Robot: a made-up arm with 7 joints.
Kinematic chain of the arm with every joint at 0, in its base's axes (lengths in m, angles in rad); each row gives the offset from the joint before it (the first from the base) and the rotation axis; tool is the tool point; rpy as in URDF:
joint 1: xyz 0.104 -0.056 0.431 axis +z
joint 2: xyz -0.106 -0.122 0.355 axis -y
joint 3: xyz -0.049 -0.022 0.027 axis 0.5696 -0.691 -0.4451
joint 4: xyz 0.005 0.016 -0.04 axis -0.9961 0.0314 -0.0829
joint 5: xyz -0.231 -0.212 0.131 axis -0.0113 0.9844 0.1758
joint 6: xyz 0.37 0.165 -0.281 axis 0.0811 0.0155 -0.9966
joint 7: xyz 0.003 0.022 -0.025 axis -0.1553 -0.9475 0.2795
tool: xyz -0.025 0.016 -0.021 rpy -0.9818 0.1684 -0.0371
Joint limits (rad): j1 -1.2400..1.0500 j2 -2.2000..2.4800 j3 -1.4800..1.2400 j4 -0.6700..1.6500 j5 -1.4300..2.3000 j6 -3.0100..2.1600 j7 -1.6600..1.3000
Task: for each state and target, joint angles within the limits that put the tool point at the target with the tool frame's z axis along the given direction. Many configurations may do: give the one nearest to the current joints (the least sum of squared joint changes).
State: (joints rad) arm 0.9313 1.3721 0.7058 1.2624 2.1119 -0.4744 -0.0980
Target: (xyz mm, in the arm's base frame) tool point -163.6 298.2 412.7 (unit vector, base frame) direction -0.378 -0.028 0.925
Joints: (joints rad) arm 1.0500 1.8422 1.2400 1.3347 2.1930 -0.7324 -0.5874
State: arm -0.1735 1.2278 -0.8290 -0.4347 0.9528 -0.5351 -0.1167
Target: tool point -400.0 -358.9 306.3 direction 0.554 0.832 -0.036
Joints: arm -0.3526 1.8427 -1.2678 0.2627 1.4006 -0.9084 0.0334
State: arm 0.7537 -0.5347 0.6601 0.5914 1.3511 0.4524 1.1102
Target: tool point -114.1 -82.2 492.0 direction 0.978 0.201 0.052
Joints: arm 0.0809 -0.9275 1.0479 0.2332 0.5218 0.8540 0.3845
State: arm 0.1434 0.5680 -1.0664 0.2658 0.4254 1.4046 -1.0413
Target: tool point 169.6 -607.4 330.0 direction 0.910 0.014 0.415
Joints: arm 0.6972 1.1529 -0.7948 0.2723 1.2293 1.6632 -0.6109
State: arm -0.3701 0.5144 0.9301 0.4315 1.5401 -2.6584 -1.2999
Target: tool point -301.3 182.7 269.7 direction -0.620 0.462 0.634
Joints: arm -0.5342 0.4052 0.6694 0.5559 1.7774 -2.5771 -1.5516
